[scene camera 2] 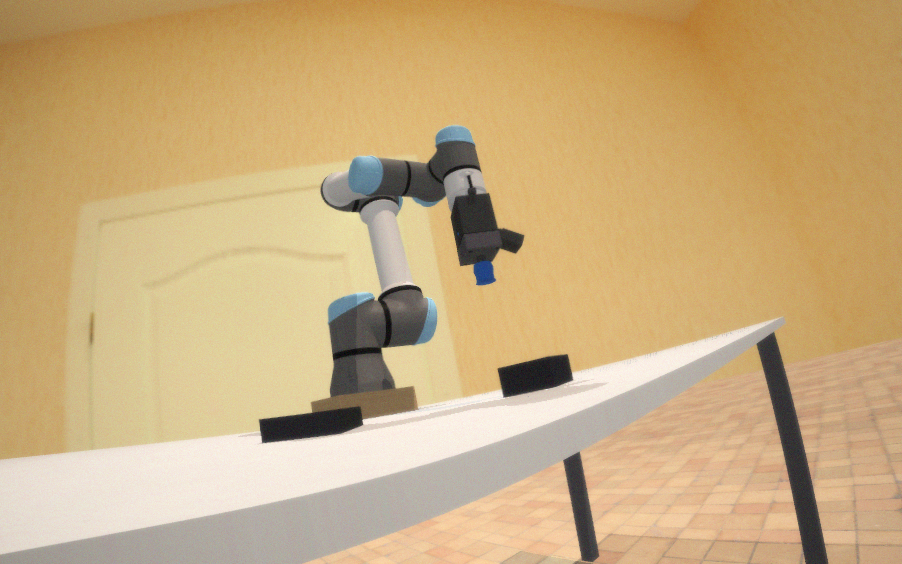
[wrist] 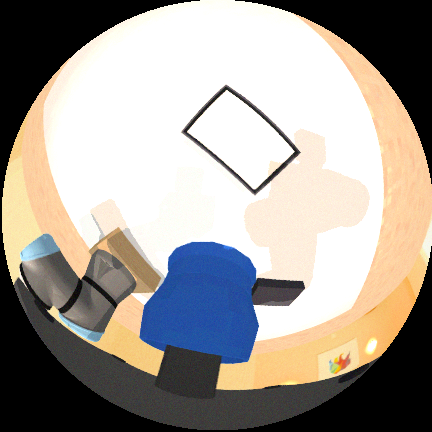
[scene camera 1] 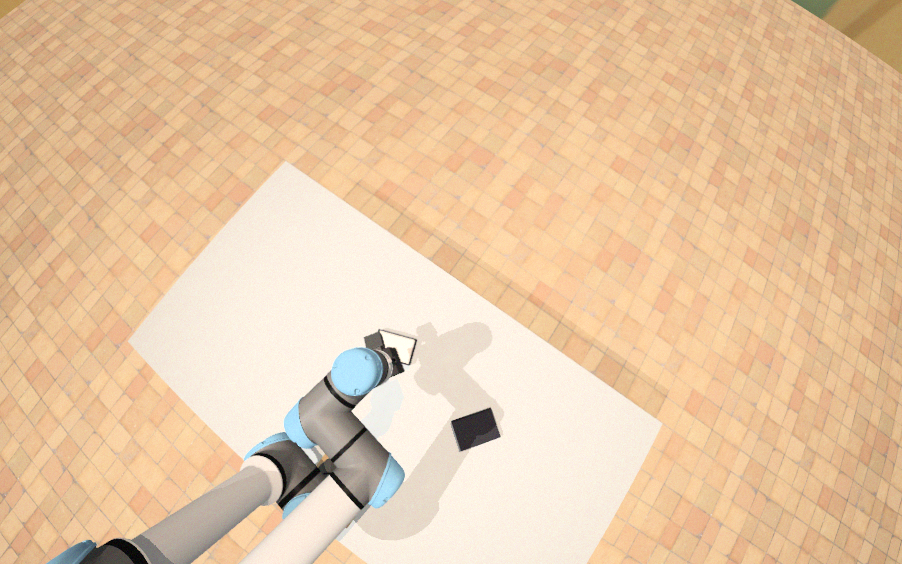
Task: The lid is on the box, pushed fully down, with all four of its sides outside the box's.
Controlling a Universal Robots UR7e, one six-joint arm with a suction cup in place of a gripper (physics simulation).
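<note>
The box stands on the table, with thin dark walls around a white inside. The black camera housing and tool partly cover it in scene camera 1. The lid is a dark rectangle with a closed top, lying apart from the box on the table. It is partly hidden behind the cup in the wrist view. My gripper, a blue suction cup, is open with nothing on it. It hangs well above the table, near the box, and is hidden under the arm in scene camera 1.
The white table bears both parts and ends in open edges above the tiled floor. The arm's base sits on a brown block. The arm's shadow falls between box and lid.
</note>
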